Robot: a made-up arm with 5 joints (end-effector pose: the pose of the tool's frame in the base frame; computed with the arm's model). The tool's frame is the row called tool.
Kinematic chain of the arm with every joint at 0, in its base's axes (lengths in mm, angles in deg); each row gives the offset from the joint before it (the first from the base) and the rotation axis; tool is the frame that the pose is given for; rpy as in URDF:
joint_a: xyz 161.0 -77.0 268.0 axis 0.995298 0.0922 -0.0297
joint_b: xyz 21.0 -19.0 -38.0 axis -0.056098 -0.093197 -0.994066
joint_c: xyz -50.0 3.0 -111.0 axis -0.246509 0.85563 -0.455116
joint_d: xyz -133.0 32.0 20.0 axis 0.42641 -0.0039 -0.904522
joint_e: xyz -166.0 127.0 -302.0 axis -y
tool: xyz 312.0 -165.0 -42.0 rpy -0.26 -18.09 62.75
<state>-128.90 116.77 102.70 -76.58 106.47</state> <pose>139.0 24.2 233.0 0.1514 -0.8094 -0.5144 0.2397</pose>
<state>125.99 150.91 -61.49 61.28 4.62</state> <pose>48.4 309.6 225.9 0.7228 0.0214 0.2708 -0.6355</pose>
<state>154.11 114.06 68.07 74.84 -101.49</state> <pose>754.8 265.0 693.4 0.4956 0.1019 -0.5046 0.6996</pose>
Working (the frame after each row of the table, in the pose's form):
after joint_a: 161.0 -77.0 268.0 0.2240 0.9700 0.0899 -0.0289
after joint_b: 178.7 -40.1 291.9 0.1504 0.4401 0.8417 -0.2742
after joint_c: 208.2 -5.7 405.0 0.2875 -0.2609 -0.9195 -0.0614
after joint_d: 307.6 -32.2 312.7 0.2600 0.3726 -0.8902 0.0321
after joint_e: 451.3 242.4 509.7 0.8539 0.2109 -0.3620 0.3088

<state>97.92 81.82 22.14 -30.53 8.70</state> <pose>146.2 338.6 359.5 0.6581 0.7504 0.0326 -0.0532</pose>
Working (the frame after each row of the table, in the pose's form):
after joint_a: 161.0 -77.0 268.0 0.6566 0.7507 0.0695 -0.0224
after joint_b: 177.0 -35.4 251.9 0.5134 0.4966 0.5020 -0.4876
after joint_c: 175.6 75.7 301.6 0.4023 0.4993 0.6435 -0.4181
after joint_d: 232.5 21.1 415.1 0.5431 0.5902 0.5492 -0.2348
after joint_e: 203.2 251.8 699.4 0.5832 0.5707 0.5065 -0.2788

